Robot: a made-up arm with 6 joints.
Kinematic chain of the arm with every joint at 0, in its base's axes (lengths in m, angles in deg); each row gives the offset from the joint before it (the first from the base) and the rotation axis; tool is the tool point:
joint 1: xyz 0 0 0.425 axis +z
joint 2: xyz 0.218 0 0 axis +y
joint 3: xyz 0 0 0.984 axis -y
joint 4: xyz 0 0 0.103 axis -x
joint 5: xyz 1.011 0 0 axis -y
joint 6: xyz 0.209 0 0 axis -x
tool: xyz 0 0 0
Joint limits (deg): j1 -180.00..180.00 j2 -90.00..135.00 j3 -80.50..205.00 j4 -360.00..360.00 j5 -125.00..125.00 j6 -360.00..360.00
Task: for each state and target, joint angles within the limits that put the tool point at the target. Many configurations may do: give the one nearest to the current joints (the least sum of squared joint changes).
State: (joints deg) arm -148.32 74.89 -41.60 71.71 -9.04 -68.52
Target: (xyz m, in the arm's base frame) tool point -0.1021 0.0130 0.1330
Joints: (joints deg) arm -142.78 80.18 -80.50 62.42 -22.91 -68.52
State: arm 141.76 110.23 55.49 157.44 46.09 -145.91
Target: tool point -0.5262 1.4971 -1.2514
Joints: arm 108.21 131.96 72.93 158.38 24.63 -145.91
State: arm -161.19 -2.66 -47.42 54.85 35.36 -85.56
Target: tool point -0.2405 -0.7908 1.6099
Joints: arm -115.60 -31.89 -23.59 56.89 45.46 -85.56
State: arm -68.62 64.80 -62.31 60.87 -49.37 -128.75
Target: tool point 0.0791 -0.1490 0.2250
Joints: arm -35.05 63.58 -80.50 28.14 -50.96 -128.75
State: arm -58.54 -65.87 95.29 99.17 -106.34 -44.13
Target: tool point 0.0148 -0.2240 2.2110
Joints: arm -36.56 -19.57 47.56 88.04 -125.00 -44.13
